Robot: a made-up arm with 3 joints. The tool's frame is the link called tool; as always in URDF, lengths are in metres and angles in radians. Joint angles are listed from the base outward.
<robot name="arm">
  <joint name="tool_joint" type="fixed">
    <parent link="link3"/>
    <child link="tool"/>
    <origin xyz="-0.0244 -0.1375 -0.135"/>
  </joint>
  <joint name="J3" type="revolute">
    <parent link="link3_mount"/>
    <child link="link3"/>
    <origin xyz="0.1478 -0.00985 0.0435"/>
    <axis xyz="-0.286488 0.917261 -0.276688"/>
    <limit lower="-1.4" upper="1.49"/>
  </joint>
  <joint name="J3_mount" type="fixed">
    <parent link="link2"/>
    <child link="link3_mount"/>
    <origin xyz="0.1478 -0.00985 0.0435"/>
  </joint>
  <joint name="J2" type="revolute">
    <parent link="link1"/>
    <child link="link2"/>
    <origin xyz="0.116 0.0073 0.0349"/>
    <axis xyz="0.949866 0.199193 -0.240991"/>
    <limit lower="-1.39" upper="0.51"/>
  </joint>
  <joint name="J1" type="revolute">
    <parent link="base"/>
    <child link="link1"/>
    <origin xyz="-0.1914 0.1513 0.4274"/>
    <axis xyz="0 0 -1"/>
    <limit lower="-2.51" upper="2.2"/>
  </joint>
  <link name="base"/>
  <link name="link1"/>
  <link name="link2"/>
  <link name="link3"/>
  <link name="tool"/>
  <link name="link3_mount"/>
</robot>
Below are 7 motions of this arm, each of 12 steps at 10 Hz.
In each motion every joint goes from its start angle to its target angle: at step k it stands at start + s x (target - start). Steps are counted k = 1, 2, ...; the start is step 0. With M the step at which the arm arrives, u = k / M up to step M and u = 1 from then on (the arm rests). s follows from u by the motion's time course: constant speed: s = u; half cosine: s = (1 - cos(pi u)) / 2; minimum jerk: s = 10 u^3 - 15 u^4 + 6 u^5.
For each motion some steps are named. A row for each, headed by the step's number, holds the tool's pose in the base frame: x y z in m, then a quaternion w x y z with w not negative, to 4 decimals.
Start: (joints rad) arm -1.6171 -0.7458 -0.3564
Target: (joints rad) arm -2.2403 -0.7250 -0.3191
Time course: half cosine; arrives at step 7
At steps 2, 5, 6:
2: -0.2013 0.6207 0.5352 0.4503 -0.0310 -0.3438 0.8234
5: -0.3734 0.5807 0.5340 0.2926 0.0289 -0.3380 0.8940
6: -0.4086 0.5631 0.5337 0.2558 0.0418 -0.3353 0.9057

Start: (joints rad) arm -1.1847 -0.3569 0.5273
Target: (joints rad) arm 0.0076 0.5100 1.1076
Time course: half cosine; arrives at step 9
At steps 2, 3, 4, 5, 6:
2: 0.0829 0.3532 0.5234 0.8638 -0.2927 0.0970 0.3986
3: 0.1112 0.2930 0.5133 0.8916 -0.2659 0.1848 0.3165
4: 0.1292 0.2161 0.5011 0.9075 -0.2168 0.2869 0.2172
5: 0.1290 0.1348 0.4883 0.9037 -0.1462 0.3850 0.1175
6: 0.1122 0.0624 0.4763 0.8830 -0.0648 0.4638 0.0330

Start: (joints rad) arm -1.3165 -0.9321 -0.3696
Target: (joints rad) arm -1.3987 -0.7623 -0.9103
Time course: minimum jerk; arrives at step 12
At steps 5, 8, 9, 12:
5: -0.0539 0.6286 0.5479 0.5124 -0.0624 -0.3960 0.7594
8: -0.0798 0.6679 0.5401 0.4501 0.0586 -0.4047 0.7938
9: -0.0874 0.6764 0.5393 0.4343 0.0878 -0.4062 0.7992
12: -0.0951 0.6844 0.5389 0.4186 0.1162 -0.4074 0.8033

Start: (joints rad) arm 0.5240 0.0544 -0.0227
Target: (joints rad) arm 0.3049 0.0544 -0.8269
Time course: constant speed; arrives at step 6
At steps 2, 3, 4, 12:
2: 0.1377 -0.1625 0.3922 0.9707 0.0359 -0.1404 -0.1919
3: 0.1724 -0.1533 0.3920 0.9657 0.0438 -0.2033 -0.1554
4: 0.2066 -0.1412 0.3948 0.9554 0.0538 -0.2650 -0.1186
12: 0.2716 -0.1088 0.4094 0.9190 0.0796 -0.3836 -0.0451

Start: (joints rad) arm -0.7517 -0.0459 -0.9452
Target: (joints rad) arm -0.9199 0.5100 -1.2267
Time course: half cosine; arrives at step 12
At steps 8, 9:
8: 0.2432 0.5070 0.3823 0.7354 0.4675 -0.3278 0.3649
9: 0.2385 0.5145 0.3747 0.7289 0.4928 -0.3236 0.3480

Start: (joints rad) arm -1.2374 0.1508 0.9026
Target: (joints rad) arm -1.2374 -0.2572 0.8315
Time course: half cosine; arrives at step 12
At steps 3, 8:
3: 0.0496 0.3603 0.5041 0.7988 -0.3040 0.2869 0.4326
8: 0.0312 0.3764 0.5418 0.8127 -0.3590 0.1766 0.4236

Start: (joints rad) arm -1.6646 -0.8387 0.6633
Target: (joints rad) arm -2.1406 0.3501 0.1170
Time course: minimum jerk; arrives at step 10
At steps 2, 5, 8, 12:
2: -0.1703 0.4668 0.6005 0.6586 -0.4077 -0.2278 0.5900
5: -0.1673 0.5171 0.4969 0.6028 -0.2181 -0.0564 0.7654
8: -0.2407 0.5291 0.3684 0.5245 -0.0302 0.1473 0.8381
12: -0.2549 0.5261 0.3523 0.5143 -0.0075 0.1755 0.8394

